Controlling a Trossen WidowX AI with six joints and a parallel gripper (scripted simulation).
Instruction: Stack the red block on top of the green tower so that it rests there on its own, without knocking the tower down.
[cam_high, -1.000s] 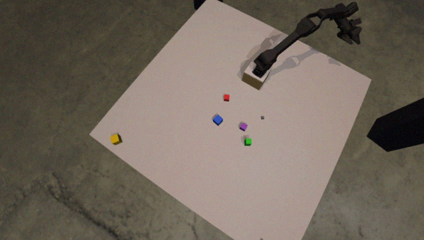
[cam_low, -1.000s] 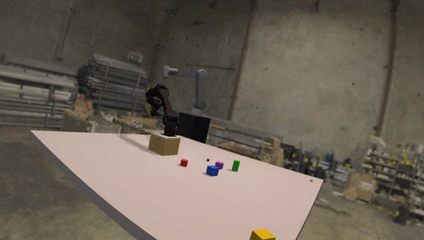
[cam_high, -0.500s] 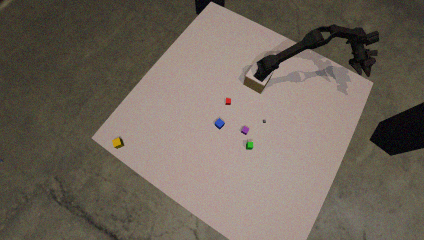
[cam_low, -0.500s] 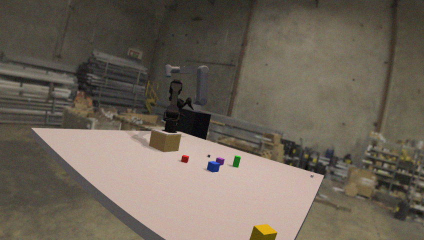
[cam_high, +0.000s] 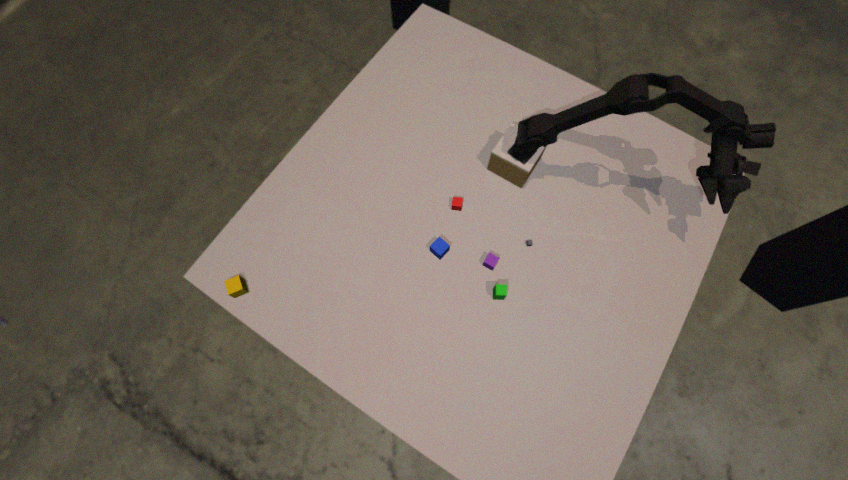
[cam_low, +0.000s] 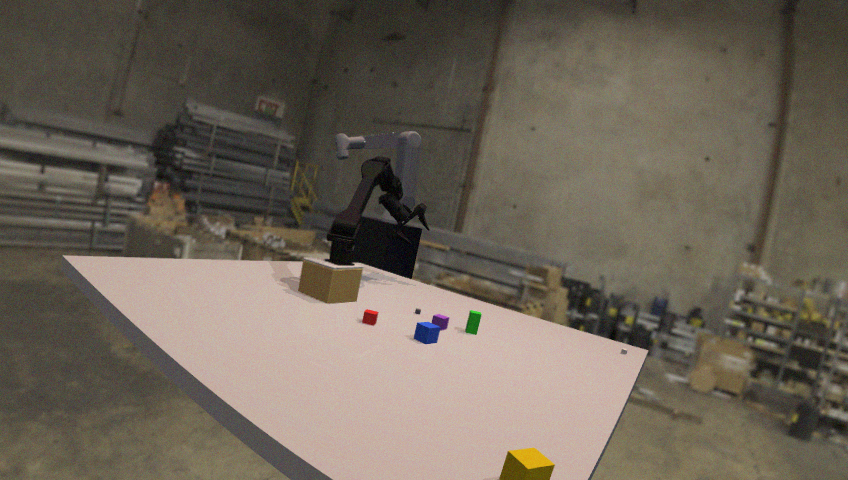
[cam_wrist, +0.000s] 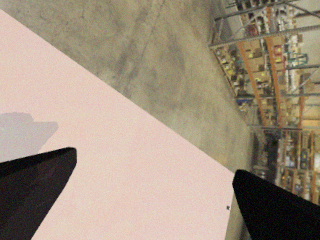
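Now: gripper tip 38 cm short of the red block, 58 cm to the left of it and 18 cm above it. Round my gripper tip: tiny grey cube (33 cm ahead, 33 cm to the right, 19 cm below); blue block (52 cm ahead, 52 cm to the right, 17 cm below); purple block (45 cm ahead, 38 cm to the right, 18 cm below).
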